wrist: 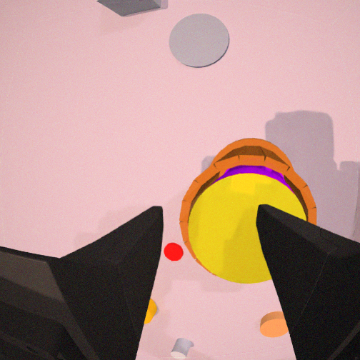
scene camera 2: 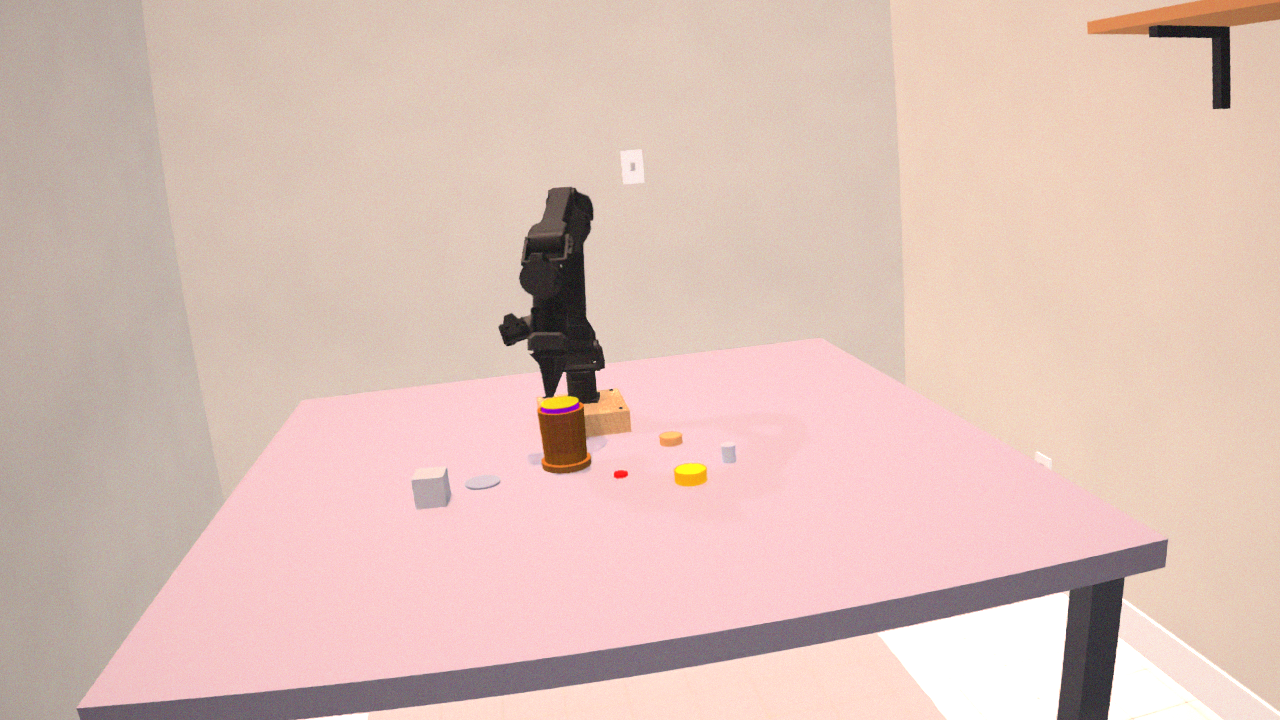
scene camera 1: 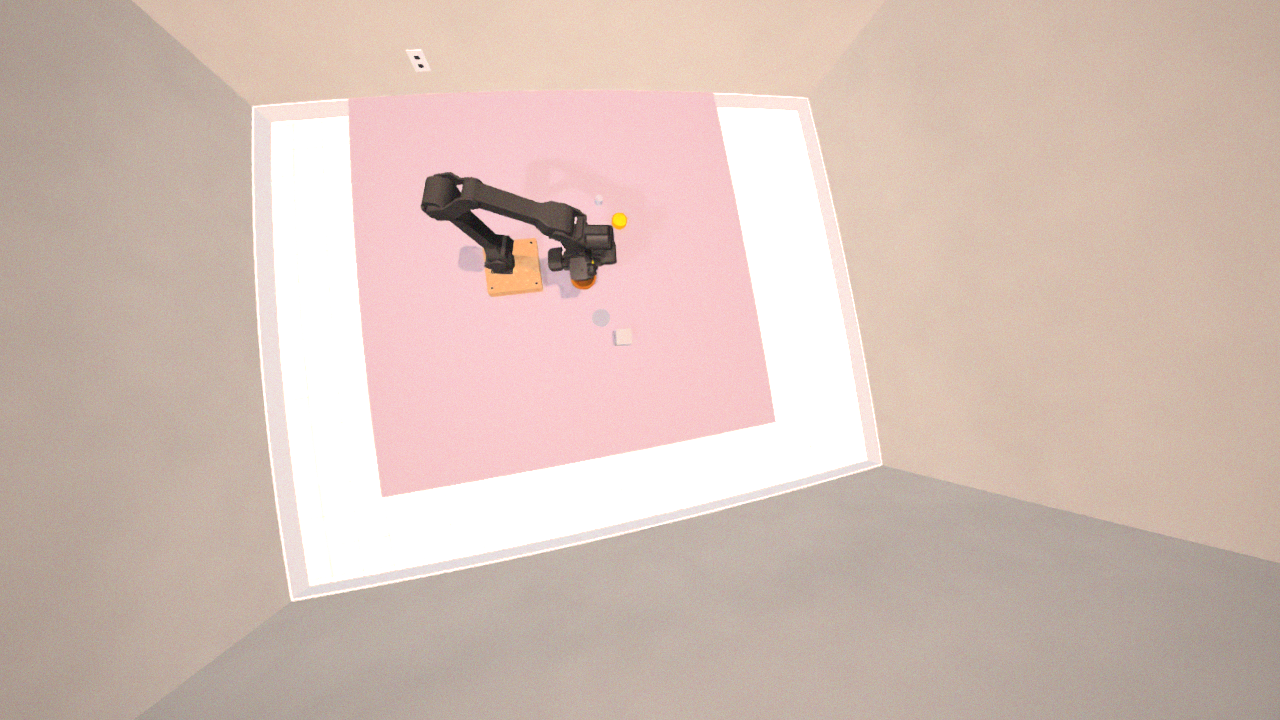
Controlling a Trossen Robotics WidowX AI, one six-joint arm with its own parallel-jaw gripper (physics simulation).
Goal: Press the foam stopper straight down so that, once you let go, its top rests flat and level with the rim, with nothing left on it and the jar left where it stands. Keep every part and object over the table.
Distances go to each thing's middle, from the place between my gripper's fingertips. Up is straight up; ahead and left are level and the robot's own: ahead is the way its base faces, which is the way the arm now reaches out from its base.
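Labels:
From the foam stopper [wrist: 222,232], my gripper is 30 mm above it, 10 mm to the right of it and 20 mm past it. Going by their middles, the foam stopper is the nearest to my gripper of the things named here. The grey disc [wrist: 196,40] is 120 mm below my hand, 50 mm ahead of it and 120 mm to the right of it. As for the grey cube [scene camera 2: 431,489], it's 100 mm below my hand, 190 mm to the right of it and 120 mm ahead of it. Going by their middles, the grey cube is the farthest from my gripper of the things named here.

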